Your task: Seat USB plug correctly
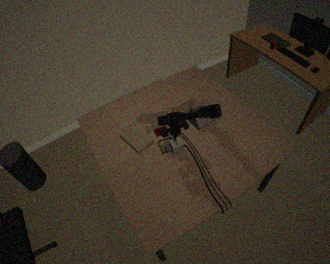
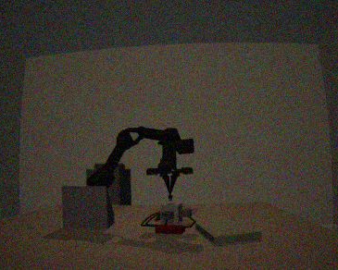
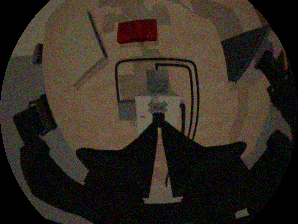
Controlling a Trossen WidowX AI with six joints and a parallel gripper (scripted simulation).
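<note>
Right now the dark USB plug is 20 mm below my gripper tip. Also, from my gripper tip: red block: 180 mm to the right, 120 mm below; then flat pale slab: 250 mm to the right, 180 mm ahead, 120 mm below.
</note>
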